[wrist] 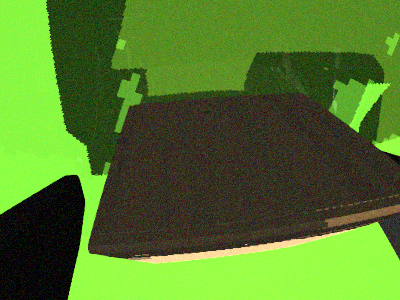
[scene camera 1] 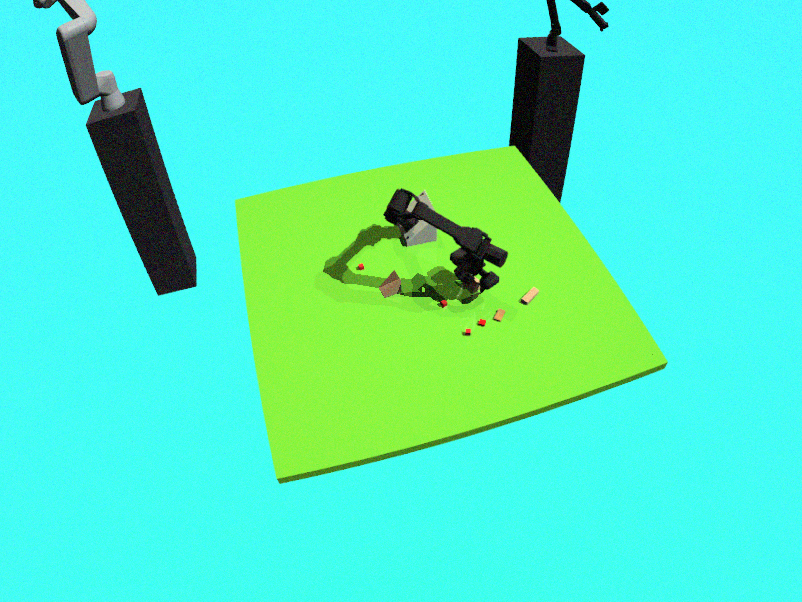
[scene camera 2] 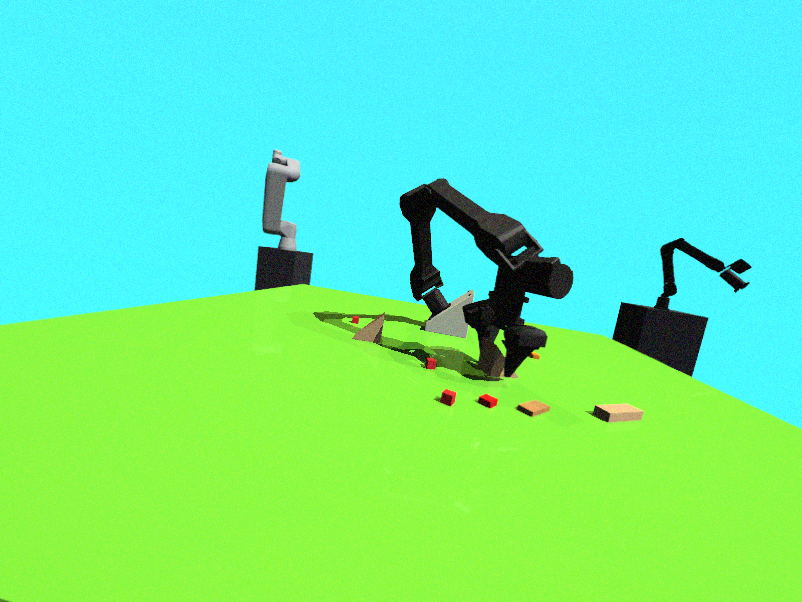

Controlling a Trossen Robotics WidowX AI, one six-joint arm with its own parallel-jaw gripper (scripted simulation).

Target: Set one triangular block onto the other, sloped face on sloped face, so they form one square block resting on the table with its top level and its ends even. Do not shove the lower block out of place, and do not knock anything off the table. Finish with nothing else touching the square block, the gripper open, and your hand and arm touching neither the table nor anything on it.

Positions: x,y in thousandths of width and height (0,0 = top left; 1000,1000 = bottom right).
Labels:
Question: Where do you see a triangular block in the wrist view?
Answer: At 506,595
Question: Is my gripper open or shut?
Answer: Open.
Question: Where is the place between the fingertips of my gripper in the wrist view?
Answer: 566,588

